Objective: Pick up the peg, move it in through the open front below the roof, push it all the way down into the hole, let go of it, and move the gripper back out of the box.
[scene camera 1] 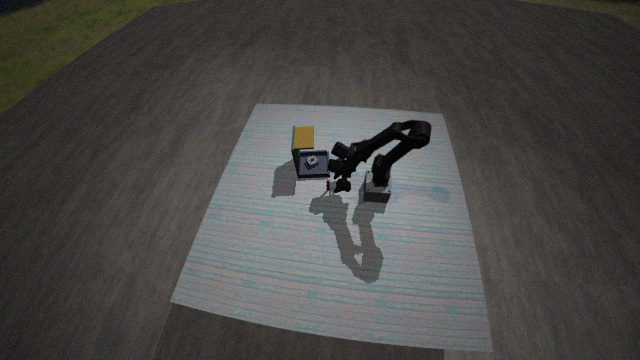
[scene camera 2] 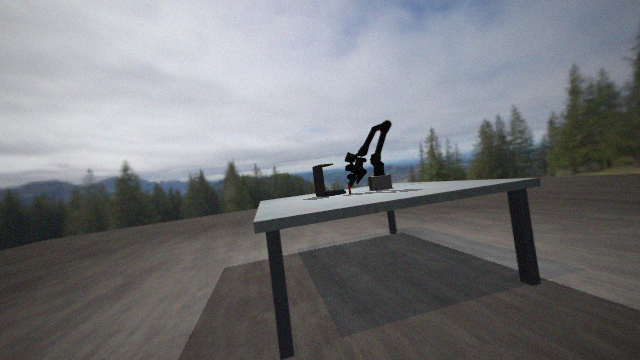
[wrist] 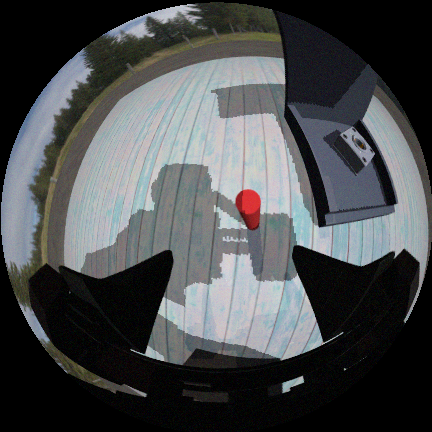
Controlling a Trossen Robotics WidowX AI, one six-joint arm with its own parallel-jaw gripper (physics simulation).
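Where they show: gripper, between the fingertips: [scene camera 1: 334, 185] [scene camera 2: 353, 185] [wrist: 234, 255]; arm's base, origin of its link: [scene camera 1: 380, 180] [scene camera 2: 379, 175].
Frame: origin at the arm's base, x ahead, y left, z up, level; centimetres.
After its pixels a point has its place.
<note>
The red peg [scene camera 1: 328, 185] @(z -5.1, x 24.3, y -0.8 cm) [scene camera 2: 350, 188] @(z -6.2, x 24.2, y -0.5 cm) [wrist: 248, 204] @(z -1.8, x 24.2, y -1.5 cm) stands upright on the table beside the box. My gripper [scene camera 1: 342, 185] @(z -4.4, x 21.4, y -0.2 cm) [wrist: 234, 255] @(z -4.4, x 21.4, y -0.2 cm) is open and empty. In the wrist view the peg shows beyond the gap between the fingertips, a little right of its middle, apart from both fingers. The dark box has a yellow roof [scene camera 1: 304, 137] @(z 12.6, x 35.0, y -16.1 cm) and a tall back wall [scene camera 2: 318, 181] @(z 1.1, x 40.9, y -15.8 cm) [wrist: 325, 60]. A light block with the hole [scene camera 1: 312, 160] @(z -6.8, x 33.0, y -17.8 cm) [wrist: 361, 144] @(z -6.3, x 33.3, y -18.4 cm) sits turned at an angle on the box floor [scene camera 1: 320, 170] @(z -9.0, x 28.7, y -12.7 cm) [wrist: 345, 185] @(z -9.0, x 28.2, y -14.0 cm). In scene camera 2 the block cannot be made out.
The box's low side wall [wrist: 307, 165] @(z -8.8, x 30.5, y -8.6 cm) stands near the peg, to its right in the wrist view. The arm's base [scene camera 1: 377, 194] @(z -2.1, x 1.8, y 6.2 cm) [scene camera 2: 380, 182] @(z -4.8, x 4.3, y 5.9 cm) is on the table [scene camera 1: 280, 280] @(z -9.8, x 44.0, y 42.8 cm) [scene camera 2: 320, 217] @(z -12.0, x 68.5, y 57.5 cm), to the right of the peg in both scene views. Shadows of the arm lie around the peg.
</note>
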